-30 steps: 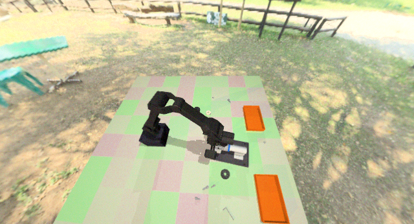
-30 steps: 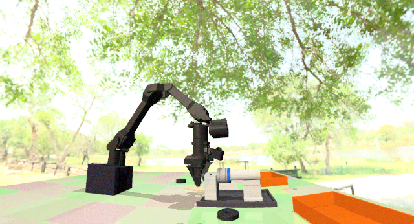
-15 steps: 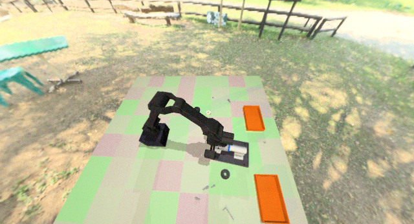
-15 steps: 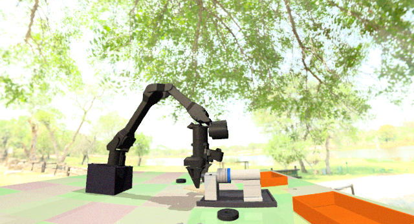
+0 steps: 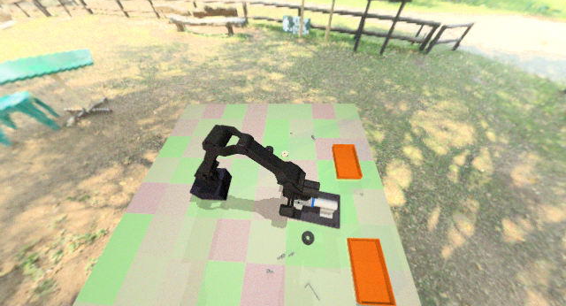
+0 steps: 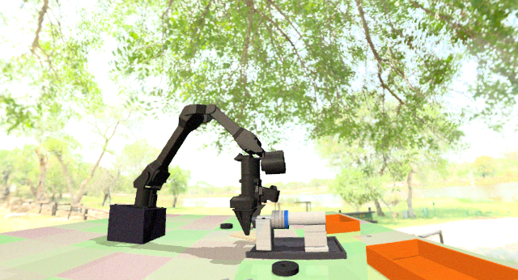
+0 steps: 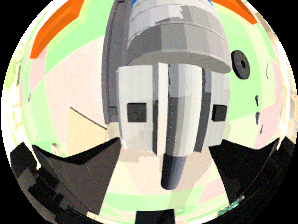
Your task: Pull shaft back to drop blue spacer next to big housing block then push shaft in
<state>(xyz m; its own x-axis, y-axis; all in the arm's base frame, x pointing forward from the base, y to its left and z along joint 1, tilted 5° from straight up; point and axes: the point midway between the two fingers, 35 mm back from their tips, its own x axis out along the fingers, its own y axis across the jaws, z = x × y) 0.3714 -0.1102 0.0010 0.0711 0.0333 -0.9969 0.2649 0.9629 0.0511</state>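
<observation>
Right now my gripper tip is 6 cm short of the shaft, 2 cm to the left of it and 3 cm below it. Also, from my gripper tip: pale ring (1 cm behind, 27 cm to the left, 4 cm below); then blue spacer (10 cm ahead, 3 cm to the right, 3 cm above).
</observation>
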